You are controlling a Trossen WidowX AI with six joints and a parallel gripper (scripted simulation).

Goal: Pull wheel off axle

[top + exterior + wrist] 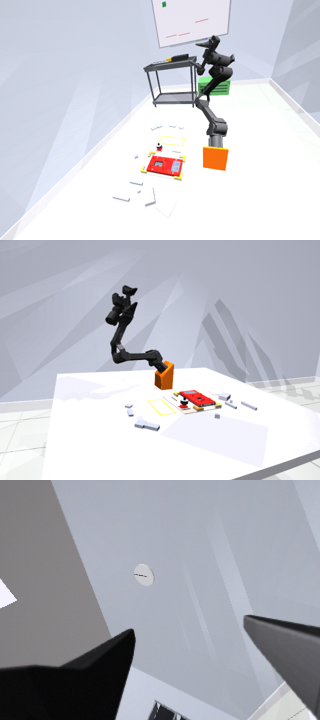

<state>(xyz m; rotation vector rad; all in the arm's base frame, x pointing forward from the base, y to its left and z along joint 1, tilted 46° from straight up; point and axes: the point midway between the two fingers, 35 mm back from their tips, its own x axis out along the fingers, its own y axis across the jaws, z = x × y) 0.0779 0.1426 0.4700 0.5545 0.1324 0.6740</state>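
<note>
Now: the wheel 21 cm ahead of my gripper tip, 21 cm to the left of it and 52 cm below it.
</note>
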